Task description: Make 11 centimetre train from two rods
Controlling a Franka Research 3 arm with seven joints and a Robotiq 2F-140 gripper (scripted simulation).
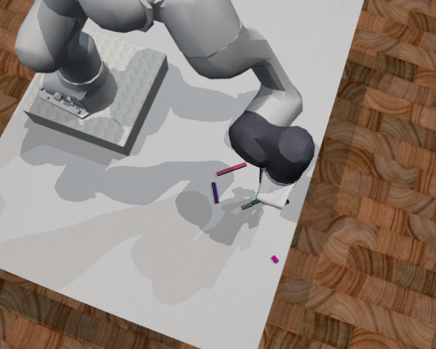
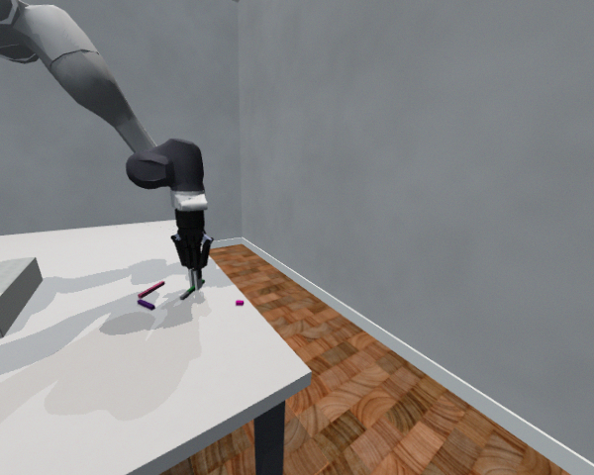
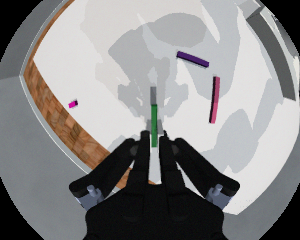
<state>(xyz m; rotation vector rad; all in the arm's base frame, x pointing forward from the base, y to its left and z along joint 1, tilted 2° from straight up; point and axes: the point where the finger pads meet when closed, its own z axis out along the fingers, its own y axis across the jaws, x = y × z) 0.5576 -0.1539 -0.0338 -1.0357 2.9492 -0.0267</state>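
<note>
Now: the green rod 3 cm below my hand. From my hand the other things lie so: grey rod (4 cm to the right, 4 cm behind, 3 cm below); pink rod (11 cm behind, 6 cm to the left, 3 cm below); purple rod (14 cm behind, 3 cm below, 2 cm to the right).
</note>
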